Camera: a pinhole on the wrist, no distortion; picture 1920 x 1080 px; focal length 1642.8 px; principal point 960.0 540.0 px. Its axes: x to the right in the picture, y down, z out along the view. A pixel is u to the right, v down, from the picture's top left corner.
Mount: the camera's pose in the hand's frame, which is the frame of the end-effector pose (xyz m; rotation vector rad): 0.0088 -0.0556 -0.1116 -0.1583 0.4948 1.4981
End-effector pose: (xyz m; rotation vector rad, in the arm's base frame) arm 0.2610 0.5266 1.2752 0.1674 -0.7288 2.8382
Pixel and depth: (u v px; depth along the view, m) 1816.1 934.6 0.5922
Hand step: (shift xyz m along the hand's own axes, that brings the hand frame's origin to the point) -0.0034 0.4744 0.3186
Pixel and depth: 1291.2 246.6 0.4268
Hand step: 0.1751 0.1869 0.2184
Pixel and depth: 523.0 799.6 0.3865
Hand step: 0.0333 0.0099 0.2869
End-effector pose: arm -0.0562 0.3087 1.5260 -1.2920 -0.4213 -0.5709
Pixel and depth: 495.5 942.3 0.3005
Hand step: 0.0024 -0.0071 0.2055
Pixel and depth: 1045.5 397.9 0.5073
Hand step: 0.1612 0.1672 0.3209
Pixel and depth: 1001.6 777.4 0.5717
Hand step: 0.0517 0.1927 0.4084
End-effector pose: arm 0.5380 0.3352 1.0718 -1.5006 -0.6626 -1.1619
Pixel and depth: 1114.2 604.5 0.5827
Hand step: 0.1122 0.2288 0.3899
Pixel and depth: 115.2 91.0 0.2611
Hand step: 0.1356 -0.0800 0.1616
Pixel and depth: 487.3 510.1 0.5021
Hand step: 0.1270 0.0121 0.3929
